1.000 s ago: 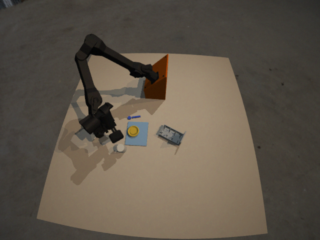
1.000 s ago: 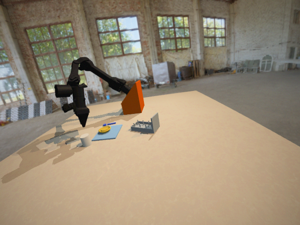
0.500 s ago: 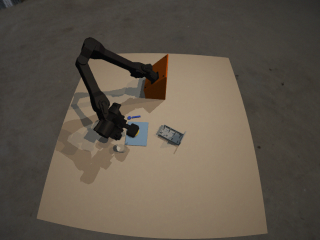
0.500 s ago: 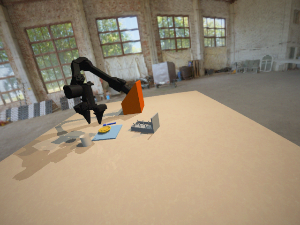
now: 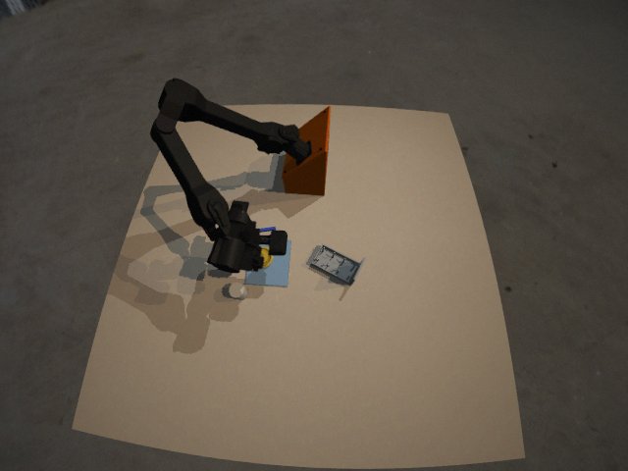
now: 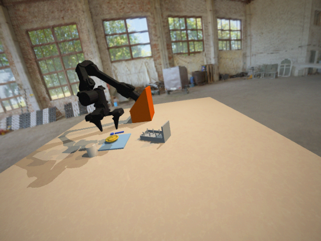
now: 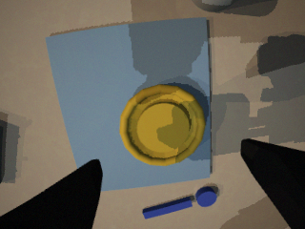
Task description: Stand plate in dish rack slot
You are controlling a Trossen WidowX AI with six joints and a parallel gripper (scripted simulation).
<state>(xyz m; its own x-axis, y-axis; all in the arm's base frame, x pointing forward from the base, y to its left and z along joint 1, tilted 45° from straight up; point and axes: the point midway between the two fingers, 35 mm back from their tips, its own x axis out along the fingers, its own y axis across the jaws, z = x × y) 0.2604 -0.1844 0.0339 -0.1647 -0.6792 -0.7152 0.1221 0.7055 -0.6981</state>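
Right now my gripper tip is 5 cm above the yellow plate. Round my gripper tip: white cup 10 cm ahead, 7 cm to the right, 4 cm below; blue spoon 10 cm behind, 1 cm to the right, 6 cm below; grey dish rack 4 cm ahead, 23 cm to the left, 4 cm below.
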